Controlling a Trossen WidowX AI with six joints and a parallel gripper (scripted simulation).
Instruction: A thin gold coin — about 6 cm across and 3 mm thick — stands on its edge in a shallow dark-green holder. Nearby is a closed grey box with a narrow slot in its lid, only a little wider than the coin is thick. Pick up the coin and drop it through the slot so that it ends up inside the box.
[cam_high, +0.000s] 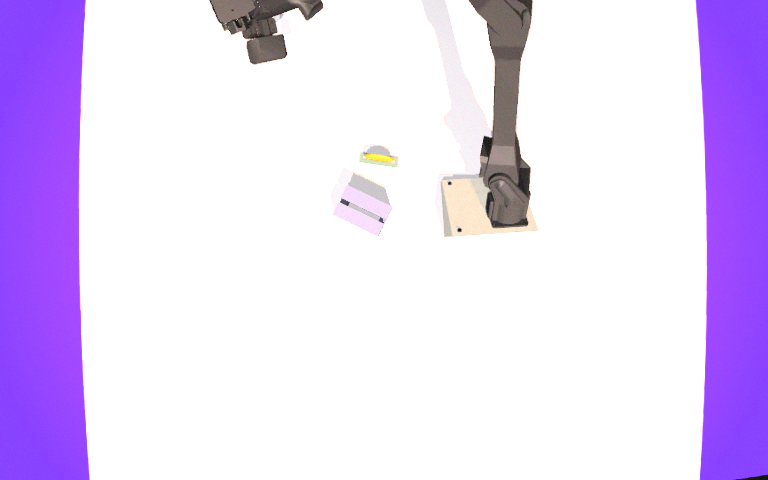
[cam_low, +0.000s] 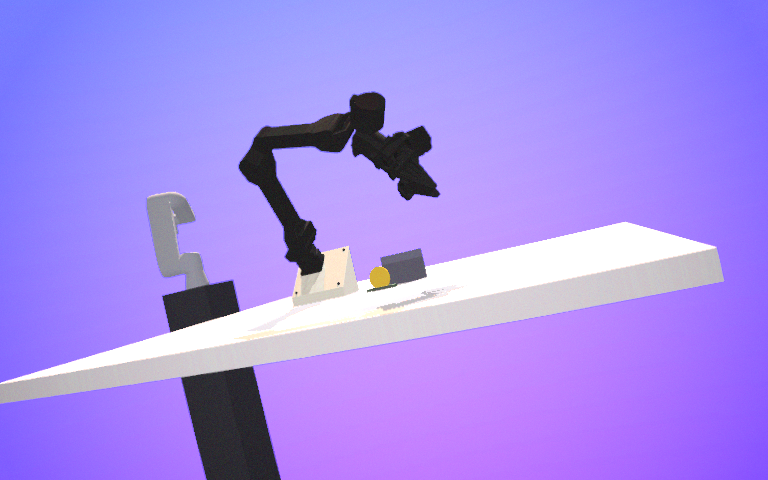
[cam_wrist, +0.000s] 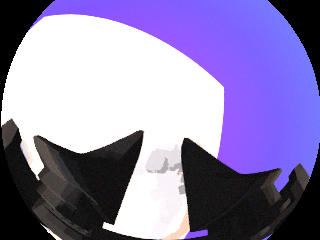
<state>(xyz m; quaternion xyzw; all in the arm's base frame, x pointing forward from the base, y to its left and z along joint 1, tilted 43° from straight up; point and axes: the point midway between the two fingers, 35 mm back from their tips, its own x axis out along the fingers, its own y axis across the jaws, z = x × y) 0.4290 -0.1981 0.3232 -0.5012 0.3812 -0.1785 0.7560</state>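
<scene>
Right now my gripper tip is 230 mm past the gold coin, 250 mm to the right of it and 140 mm above it.
</scene>
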